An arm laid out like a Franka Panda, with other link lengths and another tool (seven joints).
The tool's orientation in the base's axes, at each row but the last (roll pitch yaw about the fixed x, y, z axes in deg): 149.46, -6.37, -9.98; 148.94, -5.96, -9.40; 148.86, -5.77, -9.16; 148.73, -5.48, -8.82; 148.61, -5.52, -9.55
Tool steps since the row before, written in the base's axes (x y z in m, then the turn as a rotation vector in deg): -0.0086, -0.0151, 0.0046, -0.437, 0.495, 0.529; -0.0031, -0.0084, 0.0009, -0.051, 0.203, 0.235; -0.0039, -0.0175, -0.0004, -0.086, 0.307, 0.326; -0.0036, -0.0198, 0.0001, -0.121, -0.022, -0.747; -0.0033, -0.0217, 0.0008, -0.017, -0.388, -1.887
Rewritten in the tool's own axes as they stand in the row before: -0.0053, 0.0167, 0.0038, -0.454, -0.058, -0.711; -0.0016, 0.0081, 0.0036, -0.059, -0.039, -0.307; -0.0011, 0.0152, 0.0095, -0.100, -0.073, -0.439; -0.0005, 0.0173, 0.0103, -0.187, -0.346, 0.647; 0.0004, 0.0191, 0.0108, -0.134, -0.652, 1.808
